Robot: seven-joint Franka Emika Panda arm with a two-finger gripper.
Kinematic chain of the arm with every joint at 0, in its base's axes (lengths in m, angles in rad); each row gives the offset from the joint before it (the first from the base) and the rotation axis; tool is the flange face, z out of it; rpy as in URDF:
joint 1: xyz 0 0 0.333 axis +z
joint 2: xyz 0 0 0 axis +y
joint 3: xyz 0 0 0.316 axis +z
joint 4: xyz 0.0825 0 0 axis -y
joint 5: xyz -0.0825 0 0.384 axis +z
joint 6: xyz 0 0 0 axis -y
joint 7: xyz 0.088 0 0 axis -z
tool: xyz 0 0 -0.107 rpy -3.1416 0 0
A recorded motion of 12 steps. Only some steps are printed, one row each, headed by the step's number.
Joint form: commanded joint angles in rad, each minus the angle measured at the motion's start. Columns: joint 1, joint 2, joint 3, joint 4, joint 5, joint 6, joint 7.
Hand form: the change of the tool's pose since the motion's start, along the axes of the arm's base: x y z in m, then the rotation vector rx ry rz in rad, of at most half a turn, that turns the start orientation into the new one. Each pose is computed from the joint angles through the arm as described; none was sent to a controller.
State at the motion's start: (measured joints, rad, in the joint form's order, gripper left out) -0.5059 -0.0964 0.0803 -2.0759 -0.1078 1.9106 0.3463
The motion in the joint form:
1: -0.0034 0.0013 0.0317 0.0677 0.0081 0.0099 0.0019
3: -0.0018 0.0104 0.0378 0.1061 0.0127 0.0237 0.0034
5: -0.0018 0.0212 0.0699 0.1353 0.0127 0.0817 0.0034
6: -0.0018 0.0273 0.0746 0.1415 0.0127 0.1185 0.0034
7: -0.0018 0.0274 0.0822 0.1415 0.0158 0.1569 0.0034
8: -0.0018 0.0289 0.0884 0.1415 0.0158 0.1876 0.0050
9: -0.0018 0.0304 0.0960 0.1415 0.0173 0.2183 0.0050
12: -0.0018 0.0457 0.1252 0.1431 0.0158 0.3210 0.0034
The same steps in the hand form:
1: 0.0186 0.0095 0.0319 -0.0259 -0.0718 0.0249
3: 0.0285 0.0105 0.0467 -0.0379 -0.1137 0.0313
5: 0.0463 0.0234 0.0606 -0.0640 -0.1847 0.0697
6: 0.0524 0.0244 0.0640 -0.0758 -0.2196 0.0781
7: 0.0574 0.0279 0.0679 -0.0858 -0.2565 0.0883
8: 0.0615 0.0305 0.0704 -0.0949 -0.2842 0.0959
9: 0.0658 0.0341 0.0729 -0.1024 -0.3124 0.1059
12: 0.0819 0.0475 0.0768 -0.1260 -0.3977 0.1466

